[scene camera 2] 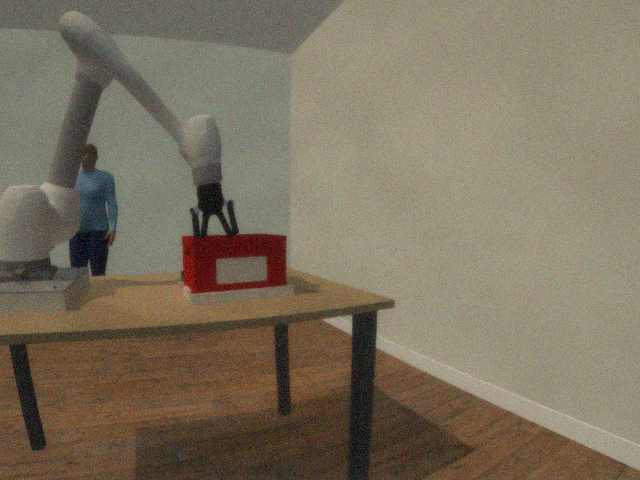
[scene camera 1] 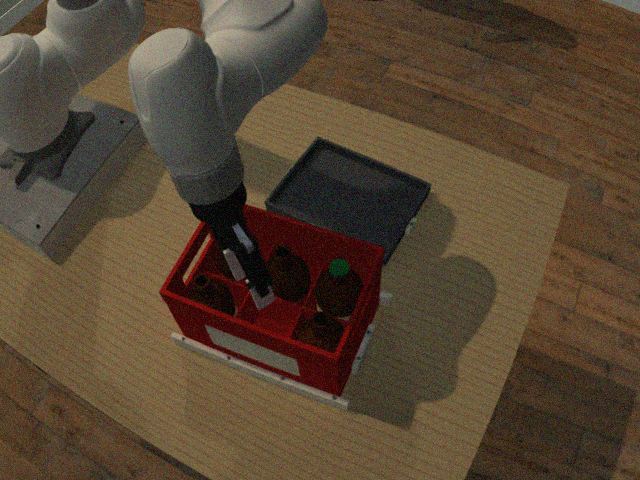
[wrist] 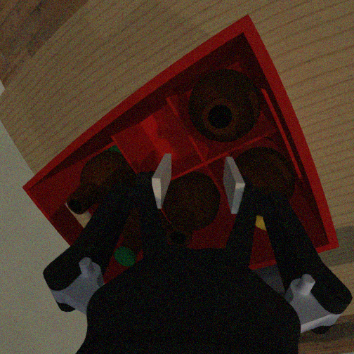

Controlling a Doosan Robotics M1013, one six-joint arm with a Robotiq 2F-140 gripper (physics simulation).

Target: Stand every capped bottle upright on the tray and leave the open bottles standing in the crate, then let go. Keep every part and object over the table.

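Frame: origin at the arm's base, x right, y back, z down, level; metres.
Seen in the pictures: gripper, between the fingertips: (scene camera 1: 254, 289); arm's base, origin of its link: (scene camera 2: 26, 275) (scene camera 1: 46, 141).
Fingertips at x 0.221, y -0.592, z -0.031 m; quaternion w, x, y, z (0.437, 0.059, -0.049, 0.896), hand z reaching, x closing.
Pixels of each thing's top centre, then the offset from my fingertips to it. "spot": a spot on its surface instead. Level surfaces: height alone.
- red crate, centre of its top: (scene camera 1: 270, 270) (scene camera 2: 231, 235) dz -0.076, dx +0.002, dy -0.036 m
- green-capped bottle, centre of its top: (scene camera 1: 339, 266) dz -0.064, dx -0.037, dy -0.124 m
- dark tray, a spot on its surface: (scene camera 1: 356, 191) spot: dz +0.094, dx -0.298, dy -0.082 m
- table, height of its surface: dz +0.099 m
My gripper (scene camera 1: 249, 283) (scene camera 2: 216, 235) (wrist: 197, 166) is open and empty, fingers parted at the top of the red crate (scene camera 1: 186, 316) (scene camera 2: 196, 268) (wrist: 248, 26). In the wrist view an uncapped brown bottle (wrist: 192, 200) shows below and between the fingers. A green-capped bottle (scene camera 1: 338, 295) stands in the crate. Other open bottles show at the front left (scene camera 1: 214, 297), rear middle (scene camera 1: 290, 276) and front right (scene camera 1: 319, 334) in scene camera 1. Another bottle (wrist: 266, 172) is partly hidden by a finger; a yellow patch (wrist: 261, 222) shows near it. No bottle shows on the dark tray (scene camera 1: 356, 191).
White rails (scene camera 1: 258, 369) (scene camera 2: 242, 294) run along the crate's base on the table (scene camera 1: 129, 330) (scene camera 2: 129, 304). The tray lies close behind the crate in scene camera 1. The robot's base plate (scene camera 1: 67, 206) stands at the left. A person (scene camera 2: 95, 201) stands beyond the table.
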